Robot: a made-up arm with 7 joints. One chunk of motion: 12 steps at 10 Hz.
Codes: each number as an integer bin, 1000 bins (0 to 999) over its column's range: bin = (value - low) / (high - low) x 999, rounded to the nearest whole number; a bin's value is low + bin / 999 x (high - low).
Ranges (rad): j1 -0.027..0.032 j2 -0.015..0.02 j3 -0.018..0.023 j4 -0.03..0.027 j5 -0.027..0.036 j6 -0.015..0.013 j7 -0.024..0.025
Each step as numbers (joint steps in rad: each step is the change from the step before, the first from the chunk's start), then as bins.
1 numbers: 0.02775 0.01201 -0.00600 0.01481 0.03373 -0.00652 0.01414
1 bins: 927 771 292 785 963 303 778
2 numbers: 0.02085 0.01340 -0.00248 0.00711 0.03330 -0.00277 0.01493
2 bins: 810 811 378 650 956 436 794
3 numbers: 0.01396 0.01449 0.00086 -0.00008 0.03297 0.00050 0.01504
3 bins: 694 842 460 524 951 553 796
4 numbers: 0.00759 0.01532 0.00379 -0.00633 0.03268 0.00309 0.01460
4 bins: 586 865 531 415 946 645 787
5 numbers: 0.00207 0.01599 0.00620 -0.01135 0.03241 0.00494 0.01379
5 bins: 492 885 590 327 942 711 770
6 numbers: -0.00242 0.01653 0.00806 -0.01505 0.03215 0.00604 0.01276
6 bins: 416 900 635 262 938 751 749
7 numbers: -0.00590 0.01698 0.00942 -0.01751 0.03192 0.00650 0.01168
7 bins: 357 913 668 219 934 767 727
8 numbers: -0.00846 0.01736 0.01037 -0.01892 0.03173 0.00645 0.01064
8 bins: 314 924 691 194 931 765 706
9 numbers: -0.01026 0.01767 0.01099 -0.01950 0.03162 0.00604 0.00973
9 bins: 283 932 706 184 930 751 688
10 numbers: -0.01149 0.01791 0.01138 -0.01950 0.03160 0.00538 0.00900
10 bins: 263 939 716 184 929 727 673
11 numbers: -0.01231 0.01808 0.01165 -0.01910 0.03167 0.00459 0.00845
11 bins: 249 944 722 191 930 699 662
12 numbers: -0.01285 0.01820 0.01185 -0.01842 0.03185 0.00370 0.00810
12 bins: 240 948 727 203 933 667 654
